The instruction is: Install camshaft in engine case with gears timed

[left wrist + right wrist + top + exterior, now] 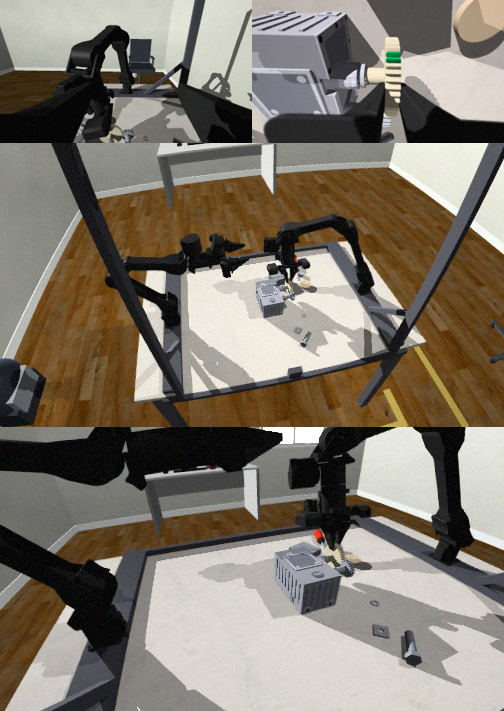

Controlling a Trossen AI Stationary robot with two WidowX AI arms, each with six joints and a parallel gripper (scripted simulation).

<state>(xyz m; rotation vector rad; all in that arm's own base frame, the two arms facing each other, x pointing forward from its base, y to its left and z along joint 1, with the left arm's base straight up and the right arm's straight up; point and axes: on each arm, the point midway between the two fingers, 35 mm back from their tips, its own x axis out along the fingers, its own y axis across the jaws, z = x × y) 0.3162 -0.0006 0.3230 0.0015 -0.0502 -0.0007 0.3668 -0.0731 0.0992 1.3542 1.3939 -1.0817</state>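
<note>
Right now the small crank gear is 70 mm behind my right hand and 60 mm below it. Also, from my right hand: small block: 110 mm to the right, 110 mm below, 110 mm ahead; tan disc: 110 mm to the right, 110 mm below, 40 mm ahead; bolt: 280 mm behind, 110 mm below.
</note>
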